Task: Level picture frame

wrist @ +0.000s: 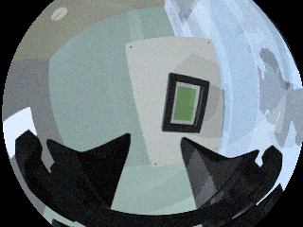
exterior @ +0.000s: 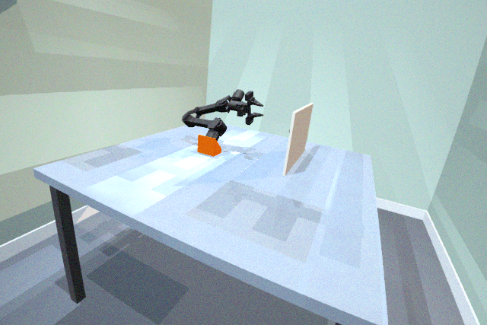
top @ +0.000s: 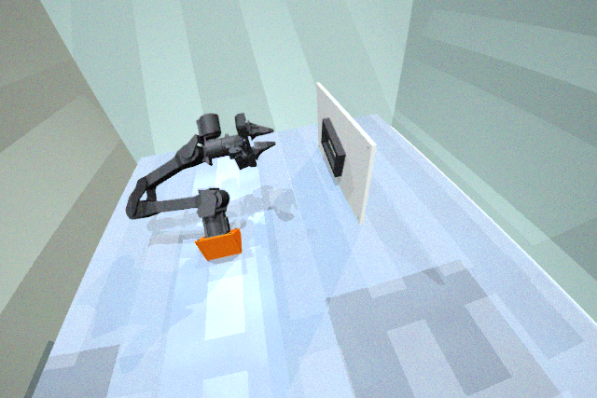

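Right now my gripper tip is 20 cm short of the picture frame, 9 cm above it and 2 cm to the right of it. The rest, counted from my gripper tip: wall board 21 cm ahead, 10 cm below, 2 cm to the left.
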